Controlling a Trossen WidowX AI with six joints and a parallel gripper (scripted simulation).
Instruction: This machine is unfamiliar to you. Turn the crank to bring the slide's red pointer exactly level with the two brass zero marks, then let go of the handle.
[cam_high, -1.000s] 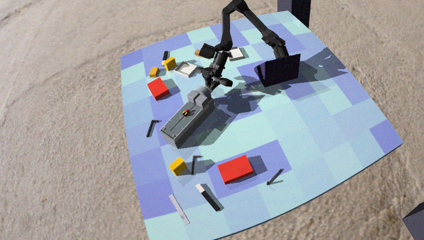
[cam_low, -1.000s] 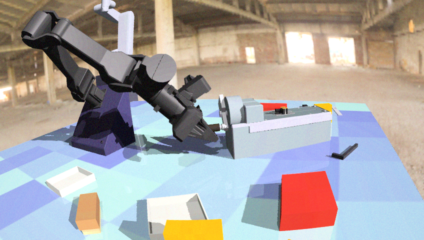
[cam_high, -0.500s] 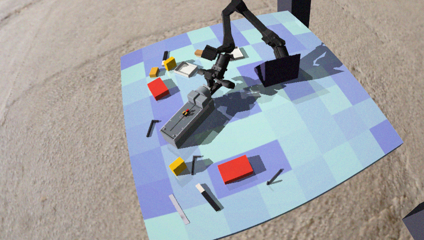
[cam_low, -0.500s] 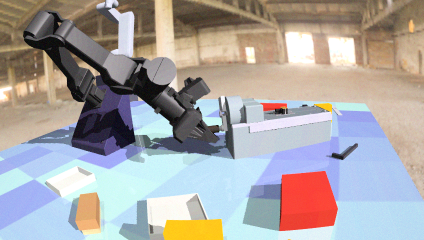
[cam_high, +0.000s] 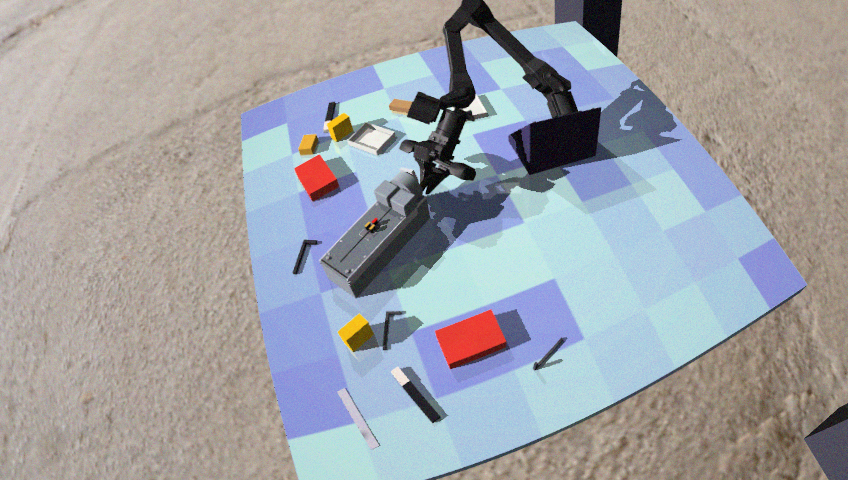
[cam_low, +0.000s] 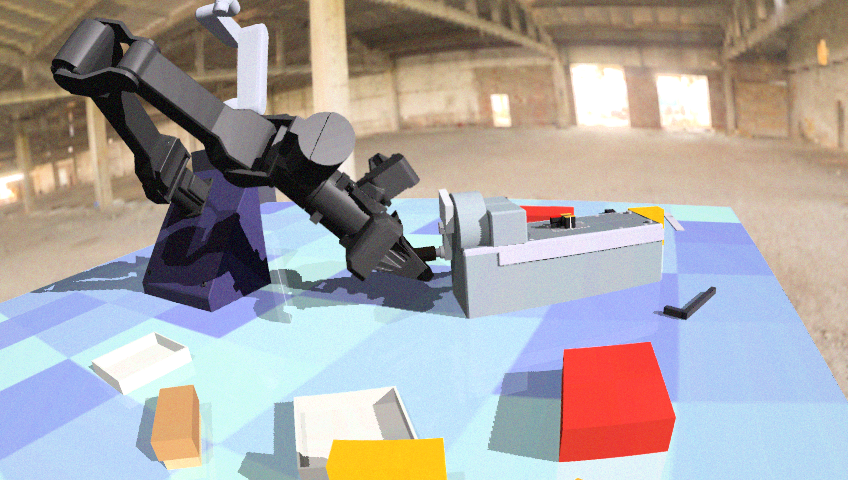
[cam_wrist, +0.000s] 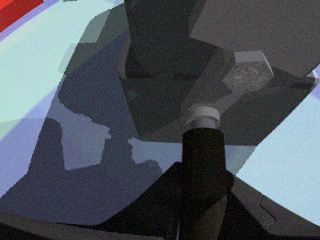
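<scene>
The red pointer is 130 mm ahead of my gripper tip, 70 mm to the left of it and 50 mm above it. Also, from my gripper tip: dark crank handle (10 mm behind, 10 mm to the right, 30 mm above); then tan block (70 mm behind, 350 mm to the right, 20 mm below).
</scene>
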